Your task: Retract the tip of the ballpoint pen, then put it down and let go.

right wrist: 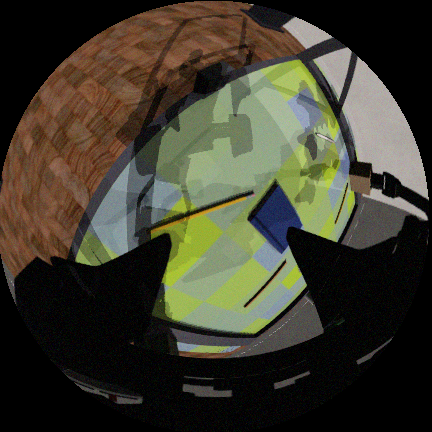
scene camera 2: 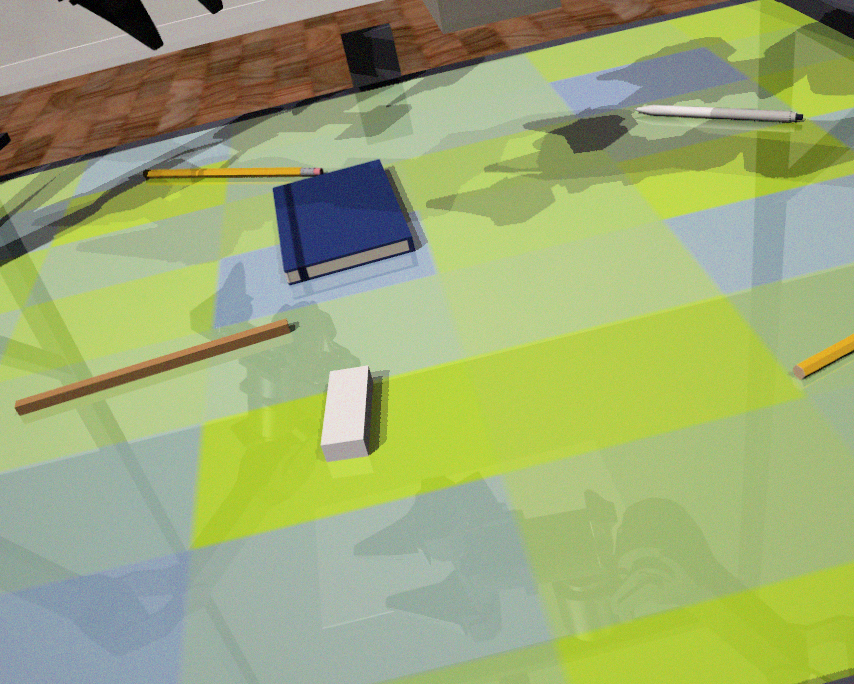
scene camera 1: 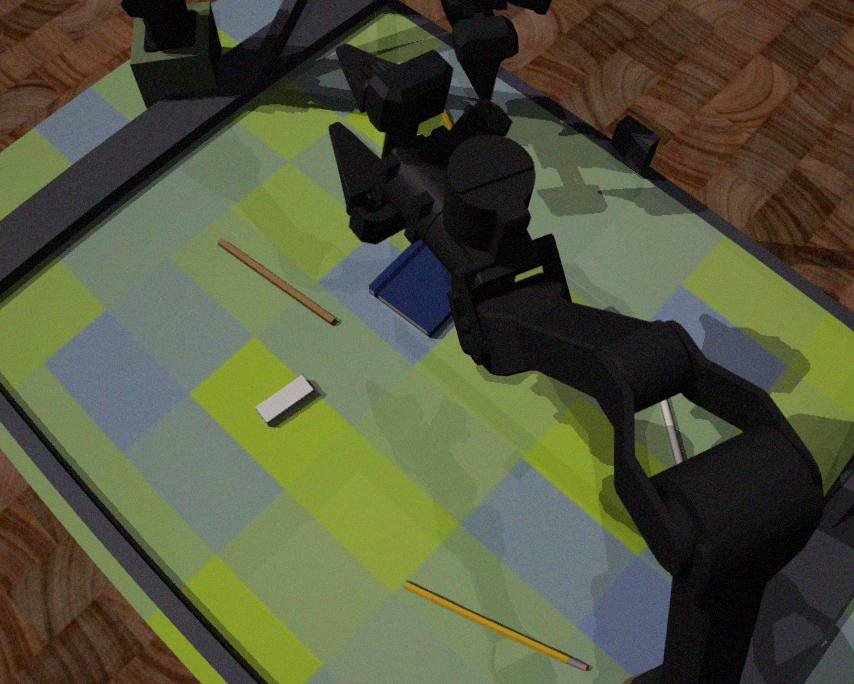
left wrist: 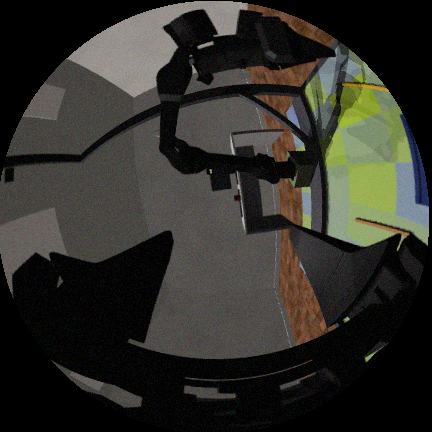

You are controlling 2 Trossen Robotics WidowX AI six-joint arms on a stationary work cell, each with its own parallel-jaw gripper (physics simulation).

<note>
My left gripper (scene camera 1: 336, 87) is open, holding nothing. My right gripper (scene camera 1: 479, 81) is open, with nothing in its grasp. A brown pencil (scene camera 2: 272, 330) rests on the table. Also in view: a ballpoint pen (scene camera 2: 659, 110).
The brown pencil shows as well in scene camera 1 (scene camera 1: 239, 255). My left gripper shows as well in the left wrist view (left wrist: 233, 233). My right gripper shows as well in the right wrist view (right wrist: 230, 236), in scene camera 2 (scene camera 2: 187, 30) and in the left wrist view (left wrist: 323, 56). The left wrist view misses the ballpoint pen: it is out of frame.
</note>
